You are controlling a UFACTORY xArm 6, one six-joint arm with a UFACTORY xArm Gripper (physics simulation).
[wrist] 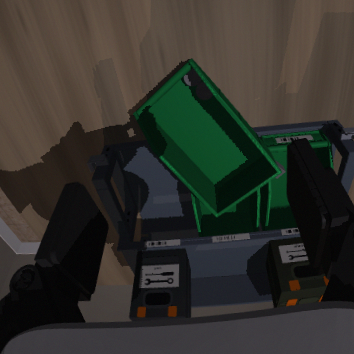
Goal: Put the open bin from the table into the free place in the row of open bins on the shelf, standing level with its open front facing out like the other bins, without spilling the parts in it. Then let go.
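Places are measured from the arm's base along level axes (x ahead, y left, z up), in metres.
Pixels of known places: gripper, fingertip midpoint: (185, 186).
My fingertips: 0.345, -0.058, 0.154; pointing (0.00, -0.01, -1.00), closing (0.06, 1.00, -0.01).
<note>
Ahead of a thing's pixels: the offset from my fingertips to its top centre, as dx, dy, dz. "*": to the spot under its first point. Level surfaces: height alone.
The open green bin @(* +0.136, -0.015, -0.251) (202, 132) is in the upper middle of the wrist view, turned diagonally to the row. Small grey and dark parts @(* +0.070, -0.005, -0.260) (196, 86) lie in its upper corner. Its lower corner overlaps the row in this view; whether it touches the row cannot be told. Two green bins, a middle one @(* +0.346, -0.013, -0.263) (230, 217) and a right one @(* +0.341, +0.088, -0.274) (280, 200), stand in the blue-grey shelf @(* +0.405, -0.091, -0.181) (200, 275). The free place (162, 192) is left of them. My gripper (185, 186) is open and empty, its fingers wide apart, in front of the row; the right finger hides part of the right bin.
A dark case @(+0.330, -0.138, -0.060) (160, 290) with a tool label and orange marks is at the lower left of the shelf, and a similar olive case @(+0.371, +0.089, -0.085) (295, 272) is at the lower right. Dark shelf side frames stand at both ends of the row. The wooden table @(dz -0.283) (60, 60) lies behind.
</note>
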